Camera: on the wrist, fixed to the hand. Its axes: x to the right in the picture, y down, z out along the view.
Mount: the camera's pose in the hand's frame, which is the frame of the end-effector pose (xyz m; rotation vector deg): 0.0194 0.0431 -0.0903 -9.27 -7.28 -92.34
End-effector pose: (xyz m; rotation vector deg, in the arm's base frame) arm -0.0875 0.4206 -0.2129 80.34 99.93 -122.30
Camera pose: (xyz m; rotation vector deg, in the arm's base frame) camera -0.0214 0.4865 -0.2539 19.45 -109.76 68.68
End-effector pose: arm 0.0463 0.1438 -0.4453 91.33 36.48 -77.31
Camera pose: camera 0.1303 0.2011 -0.4526 -34.71 -117.22 129.56
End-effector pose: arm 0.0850 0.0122 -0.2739 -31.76 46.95 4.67
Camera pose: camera 0.0258 0.0013 -0.3562 -69.02 3.42 -73.66
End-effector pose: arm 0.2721 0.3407 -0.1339 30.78 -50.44 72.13
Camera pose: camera 0.2562 0.4326 -0.1750 51.53 -21.23 -17.95
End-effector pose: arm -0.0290 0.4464 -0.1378 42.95 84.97 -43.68
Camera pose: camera -0.0459 0.5454 -0.1551 -47.33 104.16 -100.06
